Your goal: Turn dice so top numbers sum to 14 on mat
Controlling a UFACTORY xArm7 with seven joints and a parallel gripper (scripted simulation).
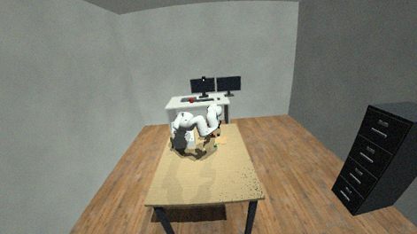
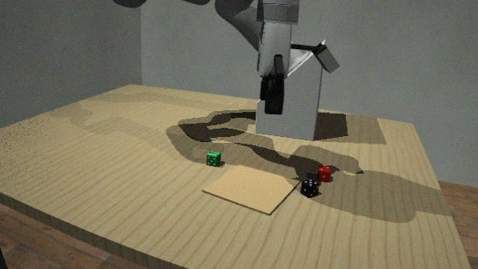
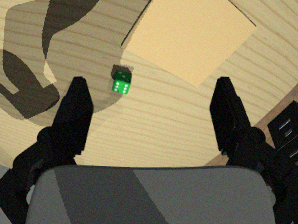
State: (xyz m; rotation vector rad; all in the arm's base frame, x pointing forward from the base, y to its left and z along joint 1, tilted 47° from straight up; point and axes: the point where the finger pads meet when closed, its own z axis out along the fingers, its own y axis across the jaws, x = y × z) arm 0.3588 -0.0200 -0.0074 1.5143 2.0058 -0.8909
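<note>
The green die is 2 cm behind my hand, 12 cm to the right of it and 14 cm below it. Also, from my hand: red die 2 cm behind, 12 cm to the left, 14 cm below; black die 5 cm ahead, 10 cm to the left, 14 cm below; tan mat 6 cm ahead, 1 cm to the right, 16 cm below.
</note>
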